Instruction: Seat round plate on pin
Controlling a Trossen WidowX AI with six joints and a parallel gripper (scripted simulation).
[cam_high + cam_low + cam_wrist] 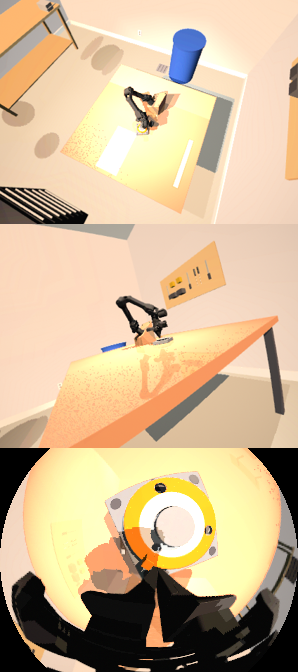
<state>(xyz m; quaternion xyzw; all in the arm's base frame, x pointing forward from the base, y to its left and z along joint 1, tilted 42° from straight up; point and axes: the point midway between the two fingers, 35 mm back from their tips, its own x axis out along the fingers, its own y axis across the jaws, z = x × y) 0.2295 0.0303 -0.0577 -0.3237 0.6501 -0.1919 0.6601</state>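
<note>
My gripper tip is now 5 cm short of the grey square base, 1 cm to the left of it and 1 cm above it.
</note>
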